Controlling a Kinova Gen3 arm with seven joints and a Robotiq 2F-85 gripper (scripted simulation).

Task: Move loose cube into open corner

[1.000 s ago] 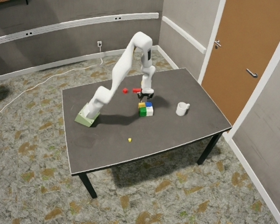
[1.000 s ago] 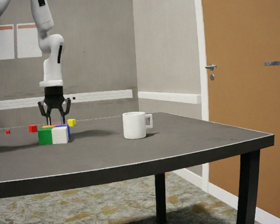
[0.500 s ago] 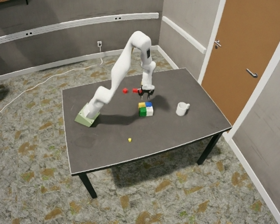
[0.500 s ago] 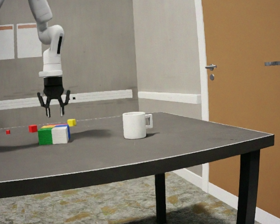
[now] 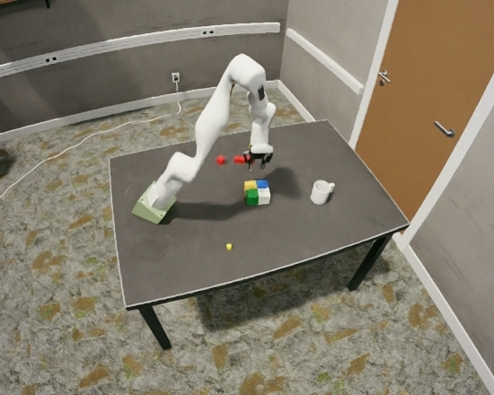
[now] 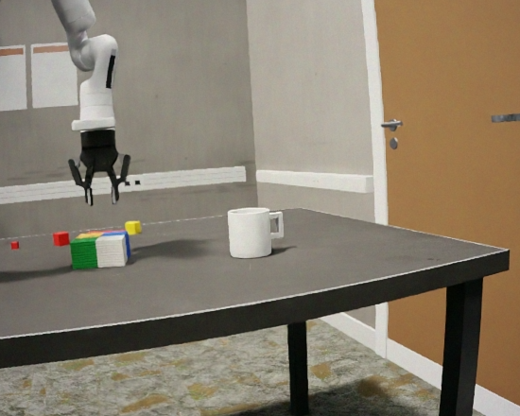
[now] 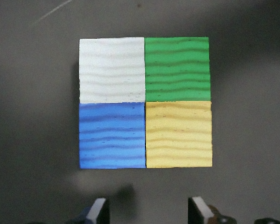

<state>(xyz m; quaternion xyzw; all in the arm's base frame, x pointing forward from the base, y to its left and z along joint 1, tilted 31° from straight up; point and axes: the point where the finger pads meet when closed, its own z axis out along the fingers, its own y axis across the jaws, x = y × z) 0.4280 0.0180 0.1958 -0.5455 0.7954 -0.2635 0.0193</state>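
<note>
Right now the blue cube is 10 cm below my hand, 5 cm to the right of it and 1 cm ahead of it. Round my hand: white mug (23 cm to the right, 23 cm ahead, 9 cm below); tiny yellow cube (29 cm behind, 25 cm to the right, 12 cm below); red bar (17 cm to the left, 11 cm below, 5 cm ahead).
</note>
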